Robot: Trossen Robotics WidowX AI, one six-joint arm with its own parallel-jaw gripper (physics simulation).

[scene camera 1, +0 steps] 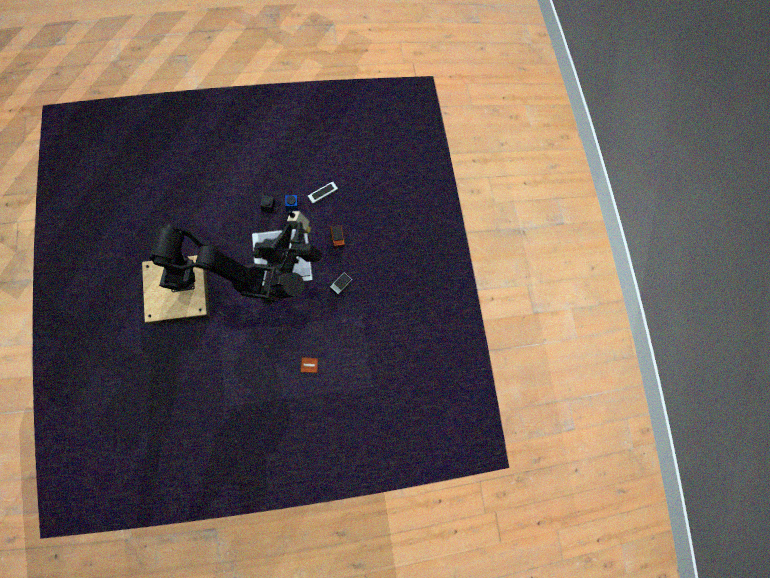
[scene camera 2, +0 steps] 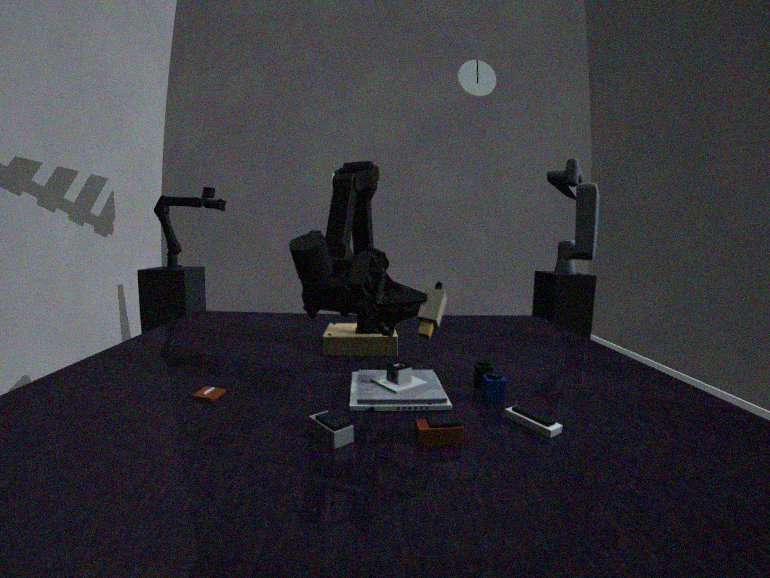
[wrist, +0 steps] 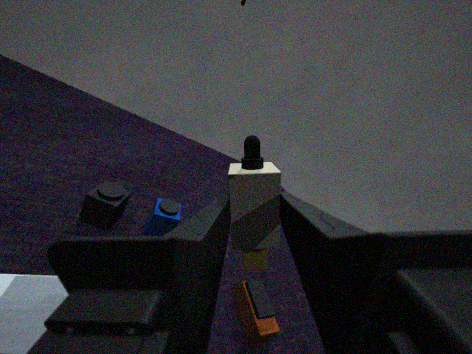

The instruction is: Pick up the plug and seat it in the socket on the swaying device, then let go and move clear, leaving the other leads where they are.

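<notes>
The plug [scene camera 1: 296, 216] [scene camera 2: 433, 306] [wrist: 255, 200] has a cream body, a black cable stub on top and a yellow tip below. My gripper [scene camera 1: 299, 227] [scene camera 2: 426, 299] [wrist: 254, 198] is shut on its body. In scene camera 2 the plug leans, its tip pointing down and slightly left, above and to the right of the device. The pale flat device [scene camera 1: 304, 268] [scene camera 2: 401, 408] [wrist: 30, 310] lies below the arm. Its socket, a small grey block [scene camera 2: 398, 374] with a dark top, stands on a white plate there, apart from the plug. The arm hides the socket in scene camera 1.
Near the device stand a black block [scene camera 1: 267, 202] [wrist: 102, 207], a blue block [scene camera 1: 291, 200] [scene camera 2: 494, 390] [wrist: 161, 224], a white bar [scene camera 1: 322, 191] [scene camera 2: 533, 421], an orange block [scene camera 1: 337, 235] [scene camera 2: 439, 436] [wrist: 268, 326] and a grey block [scene camera 1: 340, 283] [scene camera 2: 343, 436]. A flat orange tile [scene camera 1: 309, 368] lies apart.
</notes>
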